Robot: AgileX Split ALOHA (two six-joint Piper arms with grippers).
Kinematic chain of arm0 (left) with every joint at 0, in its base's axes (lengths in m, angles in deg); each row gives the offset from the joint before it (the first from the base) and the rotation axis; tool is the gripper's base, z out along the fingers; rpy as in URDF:
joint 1: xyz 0 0 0.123 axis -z
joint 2: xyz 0 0 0 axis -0.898 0.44 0
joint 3: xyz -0.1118 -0.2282 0.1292 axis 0.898 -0.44 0
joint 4: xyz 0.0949 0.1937 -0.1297 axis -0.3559 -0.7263 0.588
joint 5: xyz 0 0 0 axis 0.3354 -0.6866 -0.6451
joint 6: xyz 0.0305 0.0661 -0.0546 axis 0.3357 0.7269 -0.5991
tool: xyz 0 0 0 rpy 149.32 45.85 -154.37
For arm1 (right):
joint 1: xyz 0 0 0.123 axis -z
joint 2: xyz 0 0 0 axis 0.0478 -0.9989 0
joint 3: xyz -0.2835 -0.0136 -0.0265 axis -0.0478 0.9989 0
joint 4: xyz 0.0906 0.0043 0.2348 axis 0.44 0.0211 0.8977
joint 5: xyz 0 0 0 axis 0.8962 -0.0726 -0.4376
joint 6: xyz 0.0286 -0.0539 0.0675 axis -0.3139 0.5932 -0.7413
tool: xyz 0 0 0 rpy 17.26 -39.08 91.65
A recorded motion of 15 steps. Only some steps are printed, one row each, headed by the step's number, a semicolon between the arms.
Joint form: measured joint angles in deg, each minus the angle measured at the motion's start. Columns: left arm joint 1, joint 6, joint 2, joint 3, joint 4, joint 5; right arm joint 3, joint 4, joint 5, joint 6, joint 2, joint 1.
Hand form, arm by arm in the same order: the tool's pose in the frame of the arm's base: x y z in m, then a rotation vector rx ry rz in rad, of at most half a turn. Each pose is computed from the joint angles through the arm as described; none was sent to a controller.
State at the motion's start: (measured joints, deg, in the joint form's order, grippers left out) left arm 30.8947 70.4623 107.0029 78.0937 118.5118 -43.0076; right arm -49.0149 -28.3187 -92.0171 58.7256 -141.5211 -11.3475
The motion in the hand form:
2: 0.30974 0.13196 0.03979 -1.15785 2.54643 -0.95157; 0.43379 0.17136 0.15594 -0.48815 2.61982 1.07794
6: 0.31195 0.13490 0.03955 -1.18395 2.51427 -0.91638; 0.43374 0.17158 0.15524 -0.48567 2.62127 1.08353
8: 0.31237 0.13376 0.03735 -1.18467 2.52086 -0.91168; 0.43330 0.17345 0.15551 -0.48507 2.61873 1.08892
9: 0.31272 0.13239 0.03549 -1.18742 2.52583 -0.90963; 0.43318 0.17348 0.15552 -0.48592 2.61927 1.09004
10: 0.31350 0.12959 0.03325 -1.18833 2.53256 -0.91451; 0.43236 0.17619 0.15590 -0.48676 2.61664 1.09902
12: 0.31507 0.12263 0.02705 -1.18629 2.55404 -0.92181; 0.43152 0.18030 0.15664 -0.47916 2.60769 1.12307
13: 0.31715 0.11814 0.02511 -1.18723 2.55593 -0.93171; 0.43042 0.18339 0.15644 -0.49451 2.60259 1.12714
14: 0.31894 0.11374 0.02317 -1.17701 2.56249 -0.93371; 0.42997 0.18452 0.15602 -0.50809 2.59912 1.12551
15: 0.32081 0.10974 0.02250 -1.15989 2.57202 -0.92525; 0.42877 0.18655 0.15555 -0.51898 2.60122 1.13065
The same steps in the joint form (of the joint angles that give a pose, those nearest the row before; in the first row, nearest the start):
2: 0.21 0.00 0.00 0.00 2.46 2.08; 0.00 0.00 -0.10 0.00 -0.12 0.00
6: 0.21 0.74 -0.05 0.01 4.48 3.91; 0.00 0.19 -0.21 0.00 -0.23 0.00
8: 0.47 0.74 0.30 0.06 4.48 4.25; 0.00 0.49 -0.13 0.00 -0.23 -0.22
9: 0.75 0.67 0.59 0.06 4.55 4.49; 0.00 0.49 -0.21 0.00 -0.23 -0.22
10: 1.22 0.63 0.98 0.06 4.77 4.55; 0.00 0.90 -0.21 0.00 -0.23 -0.53
12: 2.42 0.63 2.04 0.07 5.13 4.83; 0.00 2.15 -0.21 0.16 -0.28 -0.94
13: 3.22 0.72 2.44 0.13 5.95 4.83; 0.00 2.40 -0.21 0.65 -0.34 -1.32
14: 4.03 1.22 2.79 0.12 6.65 5.05; 0.00 2.40 -0.21 1.13 -0.39 -1.47
15: 4.88 1.60 2.86 0.12 6.97 5.56; 0.00 2.40 -0.47 1.23 -0.46 -1.73

